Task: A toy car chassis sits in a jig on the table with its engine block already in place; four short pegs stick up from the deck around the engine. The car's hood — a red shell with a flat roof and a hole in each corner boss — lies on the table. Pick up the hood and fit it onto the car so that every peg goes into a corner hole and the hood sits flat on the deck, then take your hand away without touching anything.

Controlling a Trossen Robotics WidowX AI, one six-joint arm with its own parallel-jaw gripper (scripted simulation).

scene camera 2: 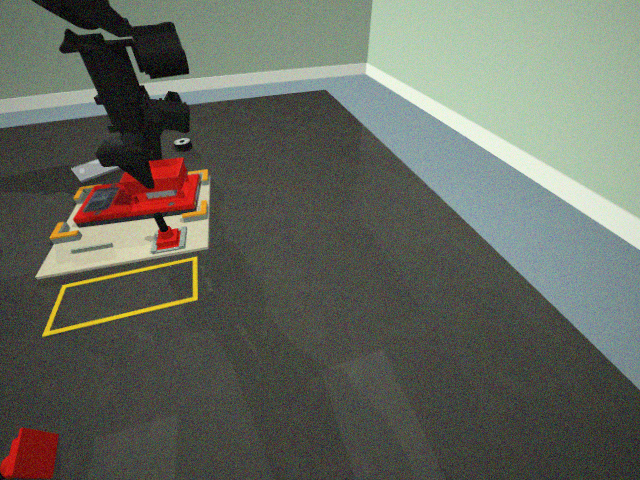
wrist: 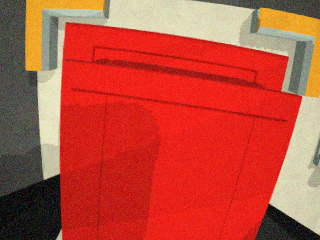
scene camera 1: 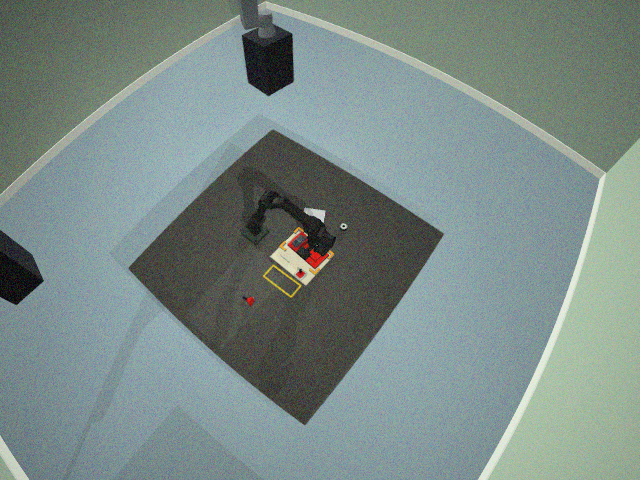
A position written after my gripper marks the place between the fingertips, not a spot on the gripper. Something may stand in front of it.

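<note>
There's a cream jig plate (scene camera 2: pixel 75 249) here, and you can find the plate (scene camera 1: pixel 284 255) in another camera, and the plate (wrist: pixel 285 34) in the wrist view too. A red hood (scene camera 2: pixel 169 174) is being held by my gripper (scene camera 2: pixel 155 177). The wrist view shows me both the hood (wrist: pixel 141 144) and my gripper (wrist: pixel 161 197) as well.
</note>
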